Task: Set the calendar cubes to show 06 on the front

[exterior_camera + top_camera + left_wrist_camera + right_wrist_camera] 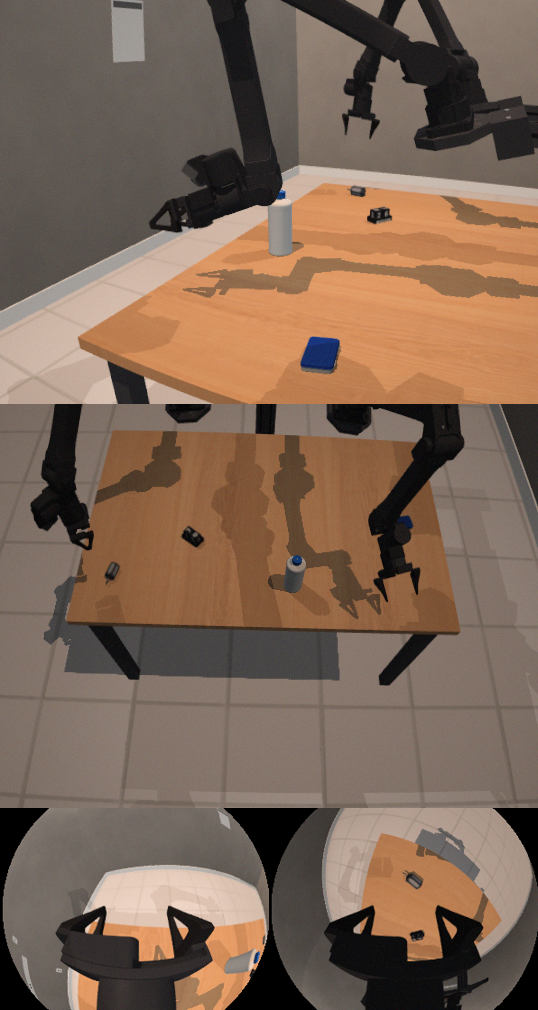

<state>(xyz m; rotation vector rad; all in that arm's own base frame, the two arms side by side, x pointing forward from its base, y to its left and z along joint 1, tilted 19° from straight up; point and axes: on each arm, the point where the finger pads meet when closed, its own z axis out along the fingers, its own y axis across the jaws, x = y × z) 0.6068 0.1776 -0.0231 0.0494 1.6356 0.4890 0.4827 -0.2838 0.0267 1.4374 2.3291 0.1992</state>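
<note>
The black cube is 17 cm behind my right hand, 30 cm to the left of it and 21 cm below it. From my right hand the other things lie so: white bottle (1 cm behind, 66 cm to the left, 15 cm below); blue pad (31 cm behind, 107 cm to the left, 22 cm below).
</note>
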